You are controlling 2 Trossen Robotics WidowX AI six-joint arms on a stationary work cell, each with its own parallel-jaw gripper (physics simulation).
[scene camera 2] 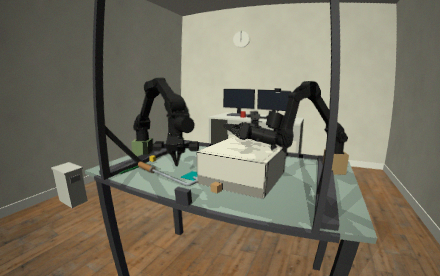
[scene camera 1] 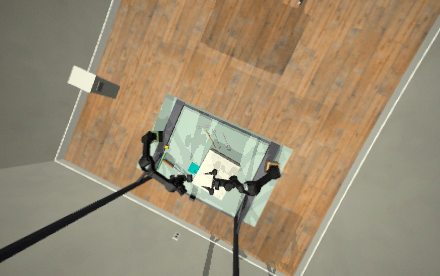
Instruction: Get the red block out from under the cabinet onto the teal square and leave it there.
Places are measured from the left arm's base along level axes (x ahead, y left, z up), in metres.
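Pixels of known places: left gripper, fingertip midpoint: (scene camera 2: pixel 176 166) (scene camera 1: pixel 184 175); right gripper, fingertip midpoint: (scene camera 2: pixel 224 124) (scene camera 1: pixel 202 180); left arm's base at its link origin: (scene camera 2: pixel 142 139) (scene camera 1: pixel 152 136); right arm's base at its link origin: (scene camera 2: pixel 336 152) (scene camera 1: pixel 273 169).
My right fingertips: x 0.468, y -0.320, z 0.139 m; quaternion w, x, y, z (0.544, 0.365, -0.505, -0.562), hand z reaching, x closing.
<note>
Ahead of a thing's pixels: the offset from my right fingertips to its middle. "spot": to the spot under its first point.
The red block does not show in either view. A white cabinet {0.090 m ahead, 0.013 m left, 0.163 m down} (scene camera 1: pixel 228 162) (scene camera 2: pixel 230 167) with a grey lower band stands on the table. The teal square {spot: 0.124 m back, 0.028 m left, 0.230 m down} (scene camera 1: pixel 194 168) (scene camera 2: pixel 189 176) lies flat beside it, left in the pictures. A rod tool with a wooden handle {0.260 m back, 0.033 m left, 0.218 m down} (scene camera 1: pixel 168 163) (scene camera 2: pixel 146 166) lies on the table, its bent metal end in front of the teal square in scene camera 2. My left gripper (scene camera 2: pixel 176 164) is shut and empty, pointing down above the table, left of the teal square. My right gripper (scene camera 1: pixel 206 180) (scene camera 2: pixel 226 128) is open and empty above the cabinet top.
A small orange-brown block {0.030 m back, 0.124 m right, 0.216 m down} (scene camera 2: pixel 216 187) lies before the cabinet. A black box {0.138 m back, 0.235 m right, 0.200 m down} (scene camera 1: pixel 192 197) (scene camera 2: pixel 183 196) sits at the front edge. A yellow block {0.379 m back, 0.222 m left, 0.219 m down} (scene camera 1: pixel 166 147) (scene camera 2: pixel 152 158) lies at the left. Frame posts (scene camera 2: pixel 100 90) (scene camera 2: pixel 334 90) rise at both sides.
</note>
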